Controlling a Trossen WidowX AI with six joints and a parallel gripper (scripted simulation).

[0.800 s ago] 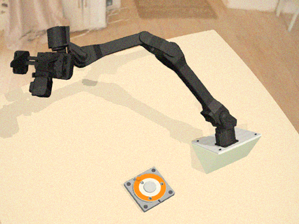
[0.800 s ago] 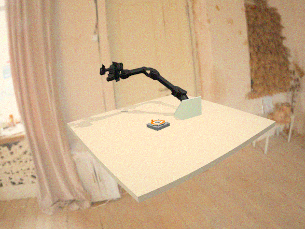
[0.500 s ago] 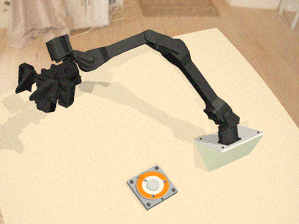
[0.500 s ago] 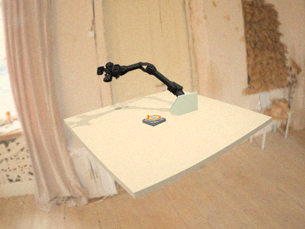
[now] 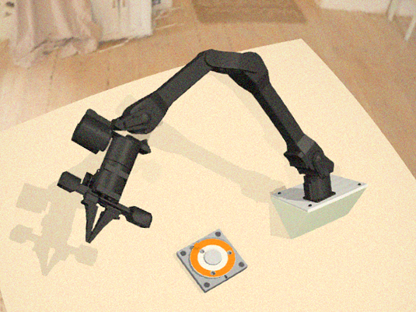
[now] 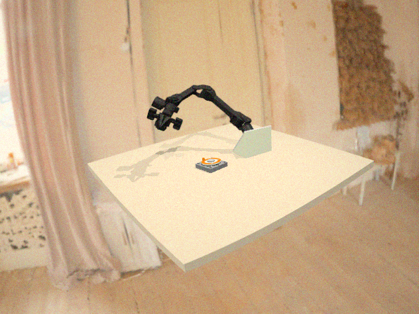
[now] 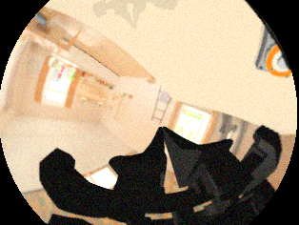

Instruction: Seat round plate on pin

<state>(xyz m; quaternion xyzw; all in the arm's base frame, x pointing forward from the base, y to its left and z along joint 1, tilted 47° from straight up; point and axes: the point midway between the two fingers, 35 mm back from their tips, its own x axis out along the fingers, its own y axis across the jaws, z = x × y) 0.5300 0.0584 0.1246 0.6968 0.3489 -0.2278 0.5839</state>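
Right now my gripper tip is 26 cm past the square grey base, 25 cm above it and 3 cm to the right of it.
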